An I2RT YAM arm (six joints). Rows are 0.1 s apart.
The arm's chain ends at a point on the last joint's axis. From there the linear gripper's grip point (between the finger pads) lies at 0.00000 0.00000 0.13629 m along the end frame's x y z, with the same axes.
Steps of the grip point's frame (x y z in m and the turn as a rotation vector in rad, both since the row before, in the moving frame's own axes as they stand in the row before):
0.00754 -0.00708 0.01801 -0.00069 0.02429 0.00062
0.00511 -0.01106 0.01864 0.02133 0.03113 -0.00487
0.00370 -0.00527 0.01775 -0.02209 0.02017 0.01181
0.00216 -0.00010 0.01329 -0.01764 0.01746 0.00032
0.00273 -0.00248 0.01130 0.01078 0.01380 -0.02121
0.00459 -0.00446 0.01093 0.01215 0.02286 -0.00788
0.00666 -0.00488 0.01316 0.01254 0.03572 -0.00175
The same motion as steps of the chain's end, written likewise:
0.00423 -0.00718 0.01805 -0.00069 0.02429 0.00062
0.00088 -0.00814 0.01874 0.02133 0.03113 -0.00487
0.00097 -0.00830 0.01781 -0.02209 0.02017 0.01181
-0.00022 -0.00250 0.01333 -0.01764 0.01746 0.00032
0.00087 -0.00099 0.01132 0.01078 0.01380 -0.02121
0.00148 -0.00279 0.01098 0.01215 0.02286 -0.00788
0.00179 -0.00317 0.01326 0.01254 0.03572 -0.00175

